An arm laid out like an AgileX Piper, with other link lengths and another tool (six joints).
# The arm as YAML. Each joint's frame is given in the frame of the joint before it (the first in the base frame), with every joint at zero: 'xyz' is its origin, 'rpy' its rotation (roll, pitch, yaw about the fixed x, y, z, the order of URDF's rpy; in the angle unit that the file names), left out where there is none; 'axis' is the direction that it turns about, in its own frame. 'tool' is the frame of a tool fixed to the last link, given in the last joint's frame.
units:
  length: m
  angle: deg
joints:
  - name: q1
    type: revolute
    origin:
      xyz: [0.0, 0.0, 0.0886]
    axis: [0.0, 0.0, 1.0]
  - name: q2
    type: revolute
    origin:
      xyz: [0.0, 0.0, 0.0]
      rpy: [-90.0, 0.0, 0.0]
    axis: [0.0, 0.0, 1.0]
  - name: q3
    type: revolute
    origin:
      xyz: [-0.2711, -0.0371, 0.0]
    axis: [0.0, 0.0, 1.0]
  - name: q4
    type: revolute
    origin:
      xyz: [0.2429, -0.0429, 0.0]
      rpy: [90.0, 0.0, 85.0]
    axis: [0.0, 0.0, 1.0]
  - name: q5
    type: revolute
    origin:
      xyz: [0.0, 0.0, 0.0]
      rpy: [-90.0, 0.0, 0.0]
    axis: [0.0, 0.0, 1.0]
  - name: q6
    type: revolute
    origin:
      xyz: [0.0, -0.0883, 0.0]
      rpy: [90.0, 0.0, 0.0]
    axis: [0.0, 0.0, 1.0]
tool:
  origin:
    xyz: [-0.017, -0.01, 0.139]
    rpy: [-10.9, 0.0, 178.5]
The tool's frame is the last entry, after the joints.
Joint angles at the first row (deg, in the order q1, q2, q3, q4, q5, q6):
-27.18, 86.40, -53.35, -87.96, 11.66, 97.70
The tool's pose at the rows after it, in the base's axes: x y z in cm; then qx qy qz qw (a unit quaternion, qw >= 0):
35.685 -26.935 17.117 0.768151 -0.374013 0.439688 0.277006
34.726 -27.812 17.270 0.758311 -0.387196 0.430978 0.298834
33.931 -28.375 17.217 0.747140 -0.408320 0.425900 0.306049
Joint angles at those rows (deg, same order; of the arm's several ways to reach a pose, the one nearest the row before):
-27.18, 86.41, -52.89, -87.25, 16.46, 97.15
-27.18, 86.41, -52.88, -87.11, 19.74, 97.18
-27.18, 86.41, -52.66, -87.11, 22.00, 99.08

